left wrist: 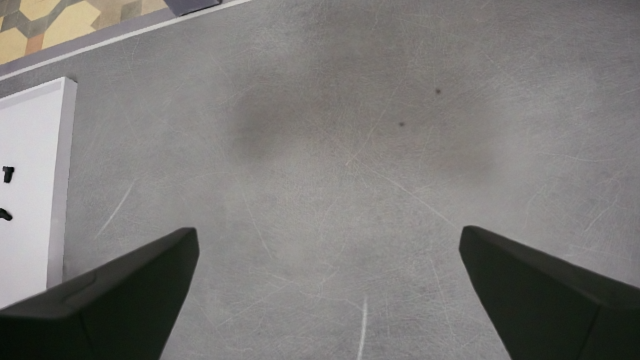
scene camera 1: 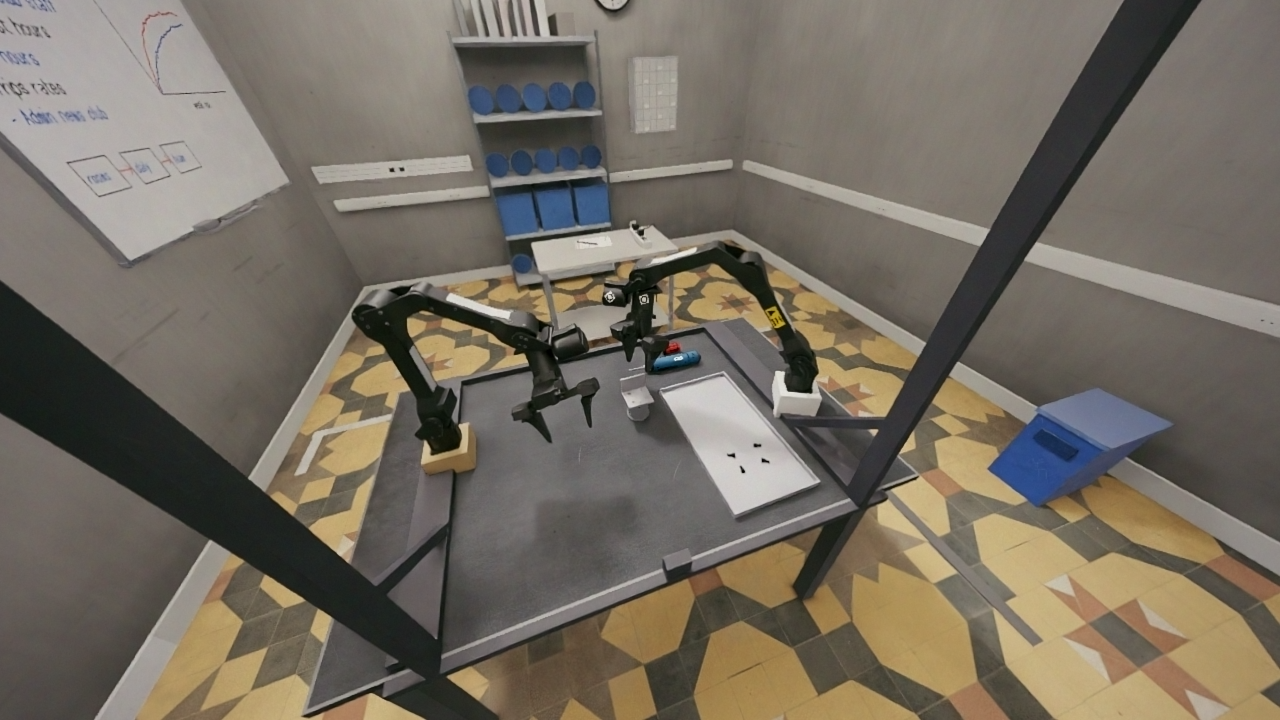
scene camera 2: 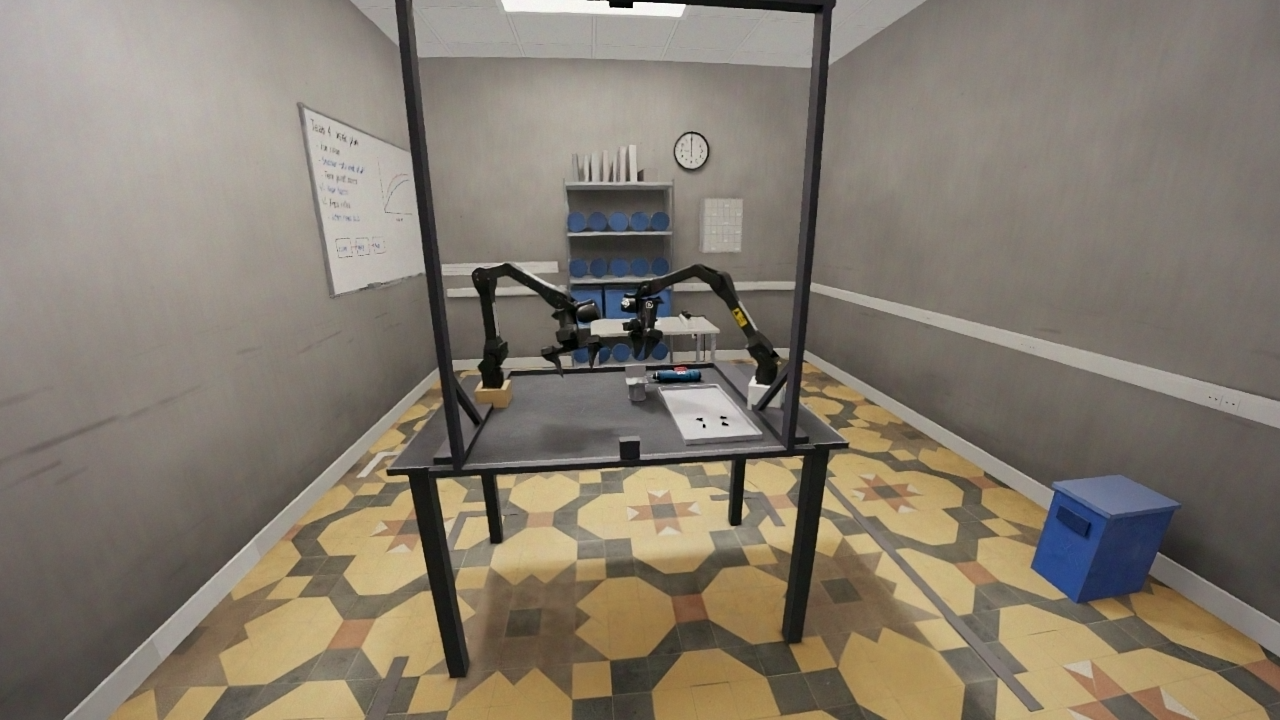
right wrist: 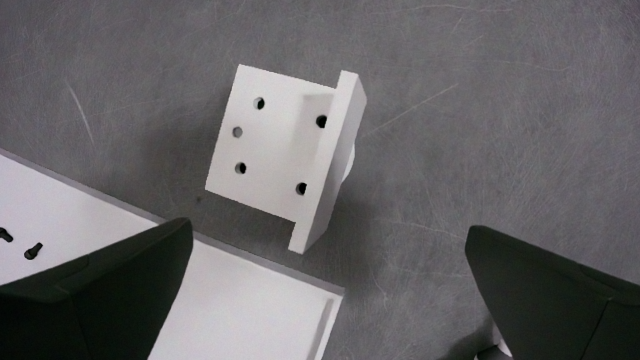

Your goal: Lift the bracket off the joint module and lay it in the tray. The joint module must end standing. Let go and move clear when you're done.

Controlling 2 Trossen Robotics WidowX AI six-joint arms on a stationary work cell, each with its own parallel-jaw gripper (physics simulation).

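The white L-shaped bracket (scene camera 1: 634, 390) (scene camera 2: 634, 372) (right wrist: 275, 140) sits on top of the joint module (scene camera 1: 637, 412) (scene camera 2: 637, 392), which stands upright on the table. In the right wrist view the bracket hides nearly all of the module. The white tray (scene camera 1: 693, 420) (scene camera 2: 693, 416) (left wrist: 30, 130) (right wrist: 240, 295) lies beside them, to the right in both scene views. My right gripper (scene camera 1: 640, 356) (scene camera 2: 644, 354) (right wrist: 332, 236) is open and empty, above and behind the bracket. My left gripper (scene camera 1: 568, 431) (scene camera 2: 573, 368) (left wrist: 331, 239) is open and empty, above the table left of the module.
Several small black screws (scene camera 1: 742, 469) (scene camera 2: 702, 425) (left wrist: 8, 174) (right wrist: 33, 251) lie in the tray. A blue cylindrical tool (scene camera 1: 677, 360) (scene camera 2: 677, 376) with a red part lies behind the tray. A dark frame post (scene camera 1: 984, 268) (scene camera 2: 808, 223) rises at the table's right side.
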